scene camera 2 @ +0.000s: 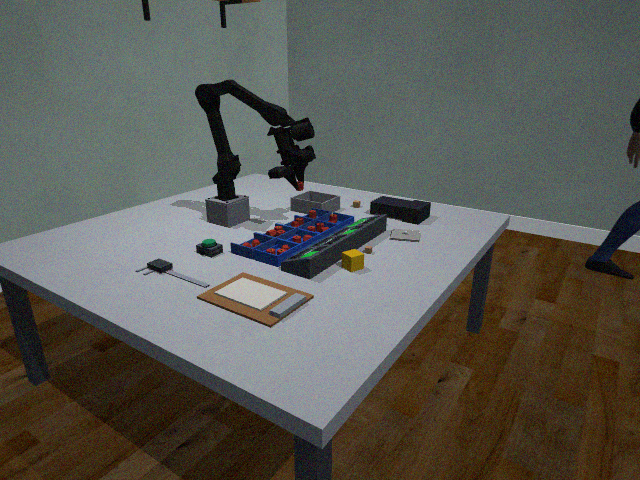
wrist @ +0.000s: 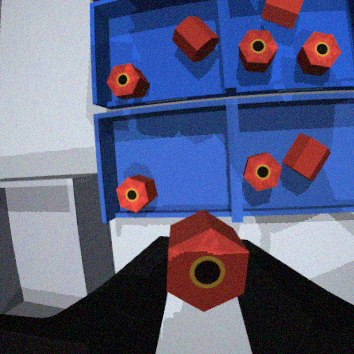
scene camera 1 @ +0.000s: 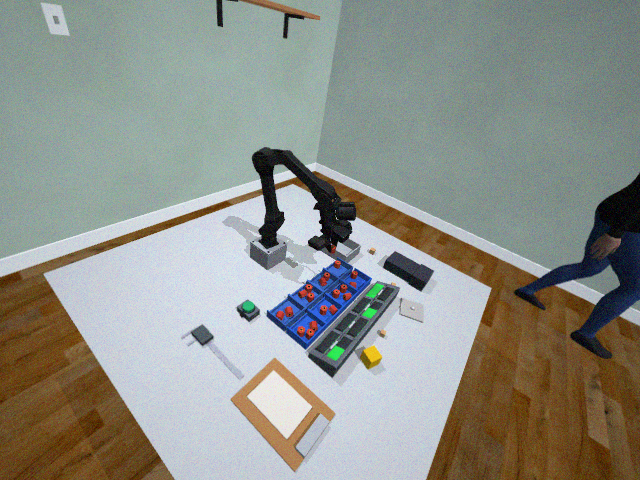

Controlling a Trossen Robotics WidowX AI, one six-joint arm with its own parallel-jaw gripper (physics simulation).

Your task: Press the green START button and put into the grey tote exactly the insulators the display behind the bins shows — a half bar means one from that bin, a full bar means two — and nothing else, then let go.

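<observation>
My gripper is shut on a red hexagonal insulator, its holed end facing the wrist camera. It hangs above the table. In the wrist view the grey tote lies to its left and the blue bins lie beyond it. Part of the tote's inside is hidden. Red insulators stand and lie in the bins. The dark display behind them shows three green patches. The green START button sits left of the bins.
A black box stands beyond the display. A yellow cube, small wooden cubes and a pale plate lie near it. A caliper and a clipboard lie toward the front.
</observation>
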